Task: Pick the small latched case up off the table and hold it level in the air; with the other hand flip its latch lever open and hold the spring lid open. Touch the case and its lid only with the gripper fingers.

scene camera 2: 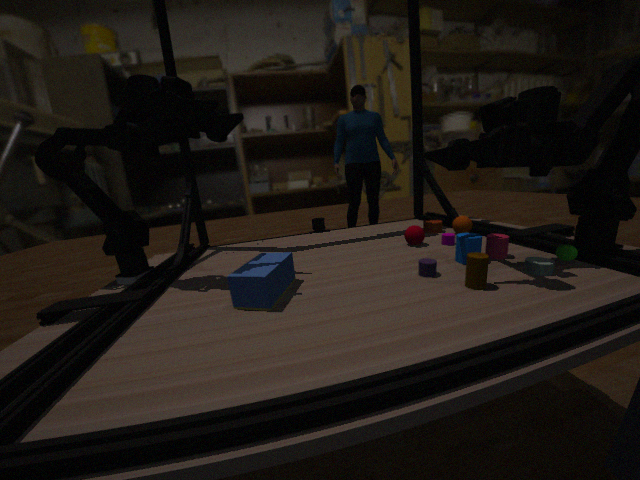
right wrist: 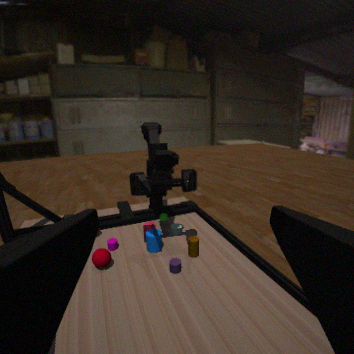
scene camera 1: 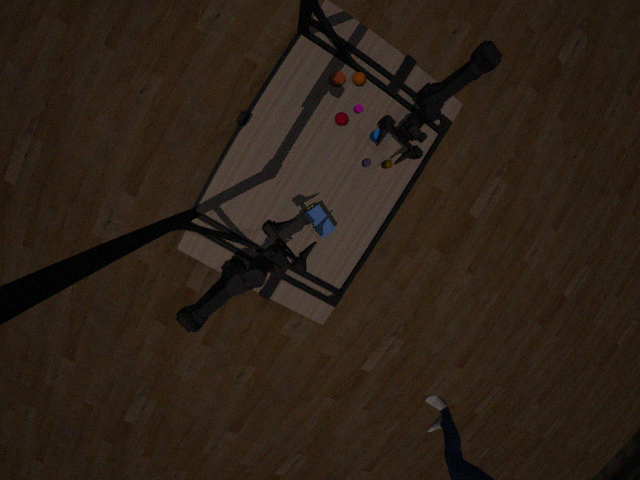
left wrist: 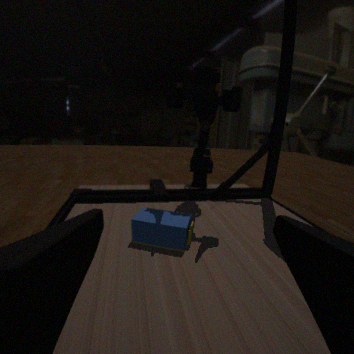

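Pixels of known places: left gripper, fingertip midpoint: [scene camera 2: 435, 152] [right wrist: 168, 189] [scene camera 1: 385, 155] [left wrist: 191, 221]; right gripper, fingertip midpoint: [scene camera 2: 231, 110] [right wrist: 184, 215] [scene camera 1: 307, 230] [left wrist: 201, 89]; left arm's base at its link origin: [scene camera 2: 593, 244] [right wrist: 155, 207]; right arm's base at its link origin: [scene camera 2: 135, 272] [scene camera 1: 235, 265] [left wrist: 198, 184].
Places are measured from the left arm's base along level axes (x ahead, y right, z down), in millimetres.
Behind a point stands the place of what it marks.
A small blue case [scene camera 1: 320, 219] {y -16, x 680, z -41 mm} [scene camera 2: 261, 284] {y -88, x 675, z -28 mm} [left wrist: 162, 232] {y -19, x 650, z -20 mm} sits level on the table, lid shut. A yellow strip [left wrist: 191, 231] {y 46, x 661, z -18 mm} shows on its right end in the left wrist view; the lever's exact shape is too small to make out. Dark shadows cross its top. My right gripper [scene camera 1: 305, 232] {y 50, x 721, z -325 mm} [scene camera 2: 232, 126] [right wrist: 184, 215] {y 50, x 721, z -325 mm} is open and empty, raised above the table beside the case at the lower left in scene camera 1. My left gripper [scene camera 1: 386, 149] {y 0, x 357, z -207 mm} [scene camera 2: 429, 156] {y 0, x 357, z -207 mm} [left wrist: 191, 221] {y 0, x 357, z -207 mm} is open and empty, raised at the far side, well away from the case.
Near the left arm stand a red ball [scene camera 2: 414, 235] {y 166, x 331, z -14 mm} [right wrist: 101, 258] {y 184, x 343, z -21 mm}, an orange ball [scene camera 2: 461, 224] {y 228, x 163, z -16 mm}, a blue cylinder [scene camera 2: 467, 249] {y 17, x 279, z -14 mm} [right wrist: 154, 241] {y 35, x 289, z -20 mm}, a brown cylinder [scene camera 2: 476, 270] {y -89, x 331, z -15 mm}, a purple cylinder [scene camera 2: 427, 267] {y -24, x 382, z -1 mm} and several other small objects. Black frame rails [scene camera 2: 330, 408] {y -283, x 579, z 2 mm} edge the table.
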